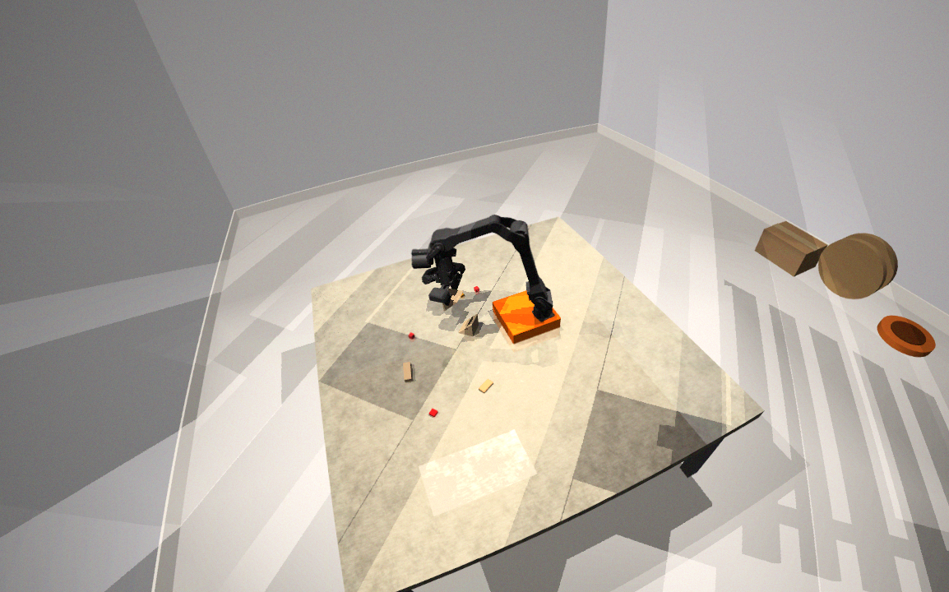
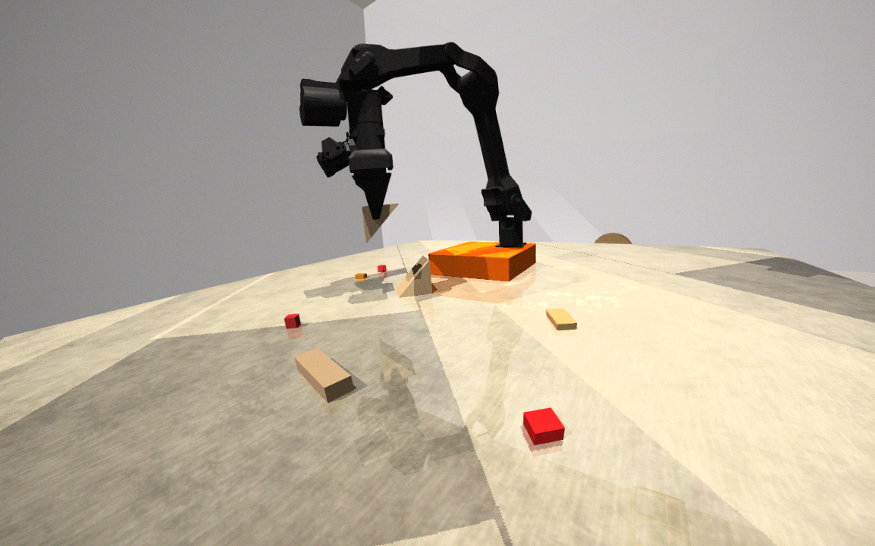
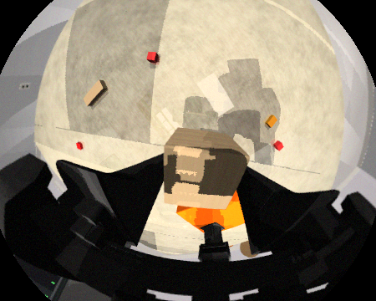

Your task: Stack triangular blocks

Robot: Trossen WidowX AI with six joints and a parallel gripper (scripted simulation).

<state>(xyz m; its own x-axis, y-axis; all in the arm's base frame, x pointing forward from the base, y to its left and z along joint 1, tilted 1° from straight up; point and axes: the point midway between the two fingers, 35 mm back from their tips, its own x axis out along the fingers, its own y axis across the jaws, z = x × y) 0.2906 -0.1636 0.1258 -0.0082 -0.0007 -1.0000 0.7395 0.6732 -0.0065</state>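
Right now my gripper tip is 120 mm above the triangular block, 50 mm to the right of it and 50 mm past it. From my gripper tip the other things lie so: tiny dark orange piece 150 mm to the right, 130 mm below, 90 mm behind; then long tan bar 240 mm ahead, 130 mm below, 120 mm to the left.
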